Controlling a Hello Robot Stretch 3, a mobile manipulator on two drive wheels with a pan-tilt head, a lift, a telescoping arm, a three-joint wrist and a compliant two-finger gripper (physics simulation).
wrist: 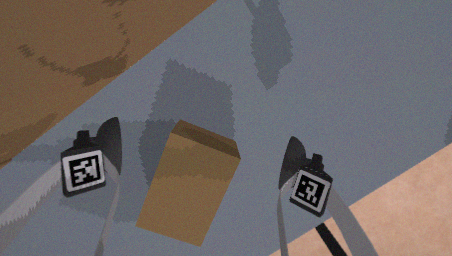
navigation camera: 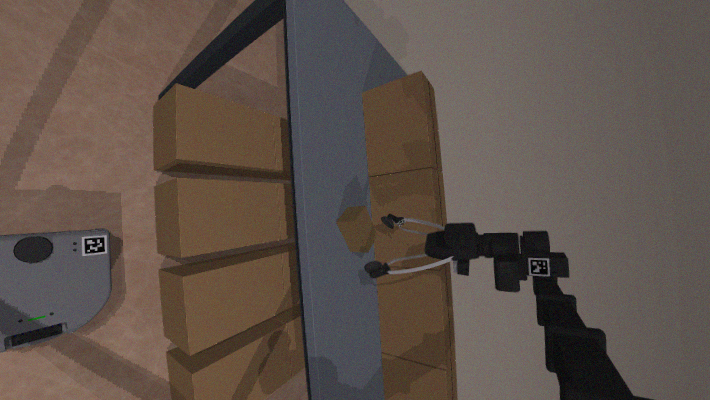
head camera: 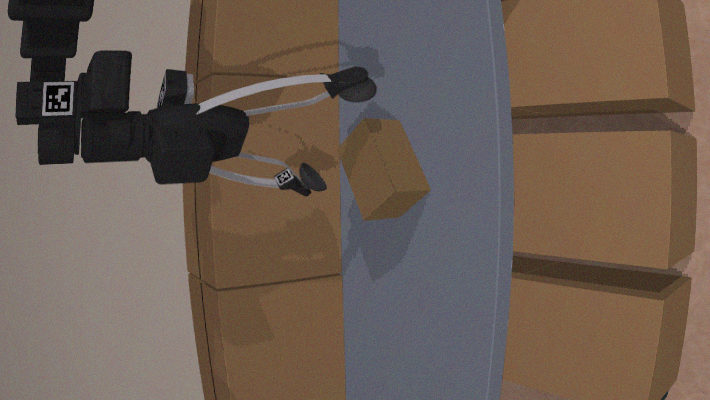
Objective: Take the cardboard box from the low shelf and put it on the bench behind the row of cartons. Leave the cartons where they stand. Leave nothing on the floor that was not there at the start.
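Places are measured from the robot's base along level axes (x ahead, y down, z left), in millimetres.
Where they show: gripper, fingertip midpoint: (wrist: 205, 146) (navigation camera: 373, 243) (head camera: 347, 134); robot's base, link origin: (navigation camera: 34, 248).
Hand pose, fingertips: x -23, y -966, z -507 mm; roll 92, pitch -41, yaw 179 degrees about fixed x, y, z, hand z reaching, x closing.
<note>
Each offset is from my fingertips to the top centre of the thing. "spot": to the spot under its first point. Level surfaces: height alone.
The small cardboard box @[dx +37, dy +2, dz +25 mm] (head camera: 387, 162) (navigation camera: 356, 230) (wrist: 187, 192) looks to rest on the blue-grey bench @[dy +52 mm] (head camera: 450, 200) (navigation camera: 325, 125) (wrist: 360, 75), at an angle to its edges and near the cartons along the wall-side strip. My gripper (head camera: 335, 131) (navigation camera: 383, 245) (wrist: 205, 146) is open, with nothing between its pads. In the wrist view the pads stand wide to the left and right of the box, apart from it; in the head view they are on its arm side. The low shelf cannot be made out.
One row of cartons @[dx +302, dy -128, dz -144 mm] (head camera: 275, 185) (navigation camera: 400, 125) lines the bench's side beneath my wrist. Larger, spaced cartons @[spot: dx +109, dy +696, dz -46 mm] (head camera: 590, 200) (navigation camera: 230, 210) stand along its other side. My base (navigation camera: 60, 280) shows at the navigation view's left. A pale plain surface (head camera: 90, 250) (navigation camera: 575, 125) lies beyond the first row.
</note>
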